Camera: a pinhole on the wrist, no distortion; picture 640 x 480 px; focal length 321.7 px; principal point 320.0 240.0 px. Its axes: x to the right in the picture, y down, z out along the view. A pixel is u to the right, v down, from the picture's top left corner.
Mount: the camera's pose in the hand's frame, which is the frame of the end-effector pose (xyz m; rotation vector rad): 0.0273 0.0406 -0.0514 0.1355 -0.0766 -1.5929
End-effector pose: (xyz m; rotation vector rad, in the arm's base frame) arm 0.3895 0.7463 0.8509 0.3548 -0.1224 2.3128
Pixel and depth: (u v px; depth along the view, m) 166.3 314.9 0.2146
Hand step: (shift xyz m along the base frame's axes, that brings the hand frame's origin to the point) -0.0925 -0.0917 0.1817
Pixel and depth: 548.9 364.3 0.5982
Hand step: 0.3076 0.2922 0.5709
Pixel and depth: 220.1 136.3 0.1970
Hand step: 0.0003 -0.1360 0.1159
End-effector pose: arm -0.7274 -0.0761 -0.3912 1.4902 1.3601 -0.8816
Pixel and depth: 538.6 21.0 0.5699
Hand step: -0.3826 -0.5762 0.2073
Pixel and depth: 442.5 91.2 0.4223
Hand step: -0.1368 -0.3938 0.0788
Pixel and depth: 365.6 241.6 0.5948
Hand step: -0.0349 -0.5213 -0.1410
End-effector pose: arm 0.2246 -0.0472 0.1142 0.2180 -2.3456 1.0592
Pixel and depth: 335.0 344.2 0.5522
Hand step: -0.3211 -0.3766 -0.2015
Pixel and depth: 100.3 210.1 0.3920
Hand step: -0.2024 -0.0556 -0.4041
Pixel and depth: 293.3 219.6 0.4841
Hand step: -0.1445 -0.2734 -0.3067
